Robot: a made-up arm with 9 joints. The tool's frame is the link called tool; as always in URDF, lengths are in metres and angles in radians.
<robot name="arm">
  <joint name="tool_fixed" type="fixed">
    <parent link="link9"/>
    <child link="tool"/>
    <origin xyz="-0.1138 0.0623 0.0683" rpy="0 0 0"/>
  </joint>
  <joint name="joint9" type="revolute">
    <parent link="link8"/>
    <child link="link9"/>
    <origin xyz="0.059 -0.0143 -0.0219" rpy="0 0 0"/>
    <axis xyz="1 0 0"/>
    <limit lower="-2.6" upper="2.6"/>
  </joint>
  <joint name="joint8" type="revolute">
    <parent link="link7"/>
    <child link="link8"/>
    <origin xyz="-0.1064 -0.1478 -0.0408" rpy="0 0 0"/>
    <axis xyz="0 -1 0"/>
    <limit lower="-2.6" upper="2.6"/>
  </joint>
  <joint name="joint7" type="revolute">
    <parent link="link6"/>
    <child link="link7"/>
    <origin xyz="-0.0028 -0.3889 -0.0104" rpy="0 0 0"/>
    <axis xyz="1 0 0"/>
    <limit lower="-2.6" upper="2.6"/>
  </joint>
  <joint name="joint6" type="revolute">
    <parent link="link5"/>
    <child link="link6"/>
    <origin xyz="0.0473 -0.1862 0.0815" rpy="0 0 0"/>
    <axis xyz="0 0 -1"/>
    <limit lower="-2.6" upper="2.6"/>
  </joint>
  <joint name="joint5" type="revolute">
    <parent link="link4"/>
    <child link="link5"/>
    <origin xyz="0.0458 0.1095 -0.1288" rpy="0 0 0"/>
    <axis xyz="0 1 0"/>
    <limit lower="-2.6" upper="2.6"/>
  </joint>
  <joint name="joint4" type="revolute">
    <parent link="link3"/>
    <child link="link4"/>
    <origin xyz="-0.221 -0.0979 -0.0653" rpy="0 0 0"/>
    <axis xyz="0 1 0"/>
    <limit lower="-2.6" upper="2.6"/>
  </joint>
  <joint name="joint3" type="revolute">
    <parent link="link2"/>
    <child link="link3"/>
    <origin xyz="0.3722 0.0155 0.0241" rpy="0 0 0"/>
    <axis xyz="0 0 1"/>
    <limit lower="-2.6" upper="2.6"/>
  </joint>
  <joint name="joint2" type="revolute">
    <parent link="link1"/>
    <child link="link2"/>
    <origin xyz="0.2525 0.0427 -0.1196" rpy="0 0 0"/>
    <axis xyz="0 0 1"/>
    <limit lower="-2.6" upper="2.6"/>
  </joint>
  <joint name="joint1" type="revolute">
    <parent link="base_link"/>
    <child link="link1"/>
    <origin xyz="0 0 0.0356" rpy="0 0 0"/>
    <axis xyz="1 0 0"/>
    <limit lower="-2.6" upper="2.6"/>
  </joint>
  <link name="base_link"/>
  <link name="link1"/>
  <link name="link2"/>
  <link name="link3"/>
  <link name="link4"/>
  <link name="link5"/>
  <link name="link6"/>
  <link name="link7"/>
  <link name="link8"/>
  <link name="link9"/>
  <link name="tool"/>
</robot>
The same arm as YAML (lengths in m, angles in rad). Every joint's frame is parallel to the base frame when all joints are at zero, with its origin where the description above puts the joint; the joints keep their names.
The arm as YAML. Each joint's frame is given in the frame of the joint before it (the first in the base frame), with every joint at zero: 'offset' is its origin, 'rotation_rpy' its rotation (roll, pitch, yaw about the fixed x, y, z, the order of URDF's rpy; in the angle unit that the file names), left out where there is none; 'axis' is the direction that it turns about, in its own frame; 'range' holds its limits. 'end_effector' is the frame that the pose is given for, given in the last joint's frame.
length_unit: m
angle_unit: rad
chain:
  - id: joint1
    offset: [0.0, 0.0, 0.0356]
    axis: [1.0, 0.0, 0.0]
    range: [-2.6, 2.6]
  - id: joint2
    offset: [0.2525, 0.0427, -0.1196]
    axis: [0.0, 0.0, 1.0]
    range: [-2.6, 2.6]
  - id: joint3
    offset: [0.3722, 0.0155, 0.0241]
    axis: [0.0, 0.0, 1.0]
    range: [-2.6, 2.6]
  - id: joint4
    offset: [-0.221, -0.0979, -0.0653]
    axis: [0.0, 1.0, 0.0]
    range: [-2.6, 2.6]
  - id: joint5
    offset: [0.0458, 0.1095, -0.1288]
    axis: [0.0, 1.0, 0.0]
    range: [-2.6, 2.6]
  - id: joint6
    offset: [0.0473, -0.1862, 0.0815]
    axis: [0.0, 0.0, -1.0]
    range: [-2.6, 2.6]
  - id: joint7
    offset: [-0.0028, -0.3889, -0.0104]
    axis: [1.0, 0.0, 0.0]
    range: [-2.6, 2.6]
  - id: joint8
    offset: [-0.1064, -0.1478, -0.0408]
    axis: [0.0, -1.0, 0.0]
    range: [-2.6, 2.6]
  - id: joint9
    offset: [0.059, -0.0143, -0.0219]
    axis: [1.0, 0.0, 0.0]
    range: [-2.6, 2.6]
end_effector:
  offset: [-0.1138, 0.0623, 0.0683]

